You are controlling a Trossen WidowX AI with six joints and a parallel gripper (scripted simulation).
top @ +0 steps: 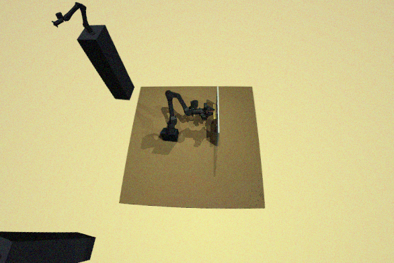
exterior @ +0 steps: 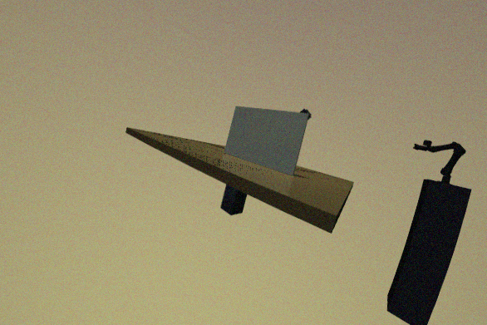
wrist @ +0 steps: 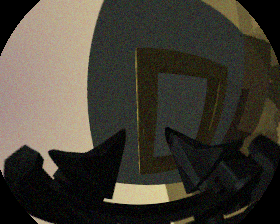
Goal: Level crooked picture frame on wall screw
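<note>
Now: the yellow picture frame 5 cm below my gripper tip, 1 cm to the right of it and 1 cm ahead of it. Round my gripper tip: thin upright wall: 6 cm below, 2 cm to the right, 2 cm ahead.
</note>
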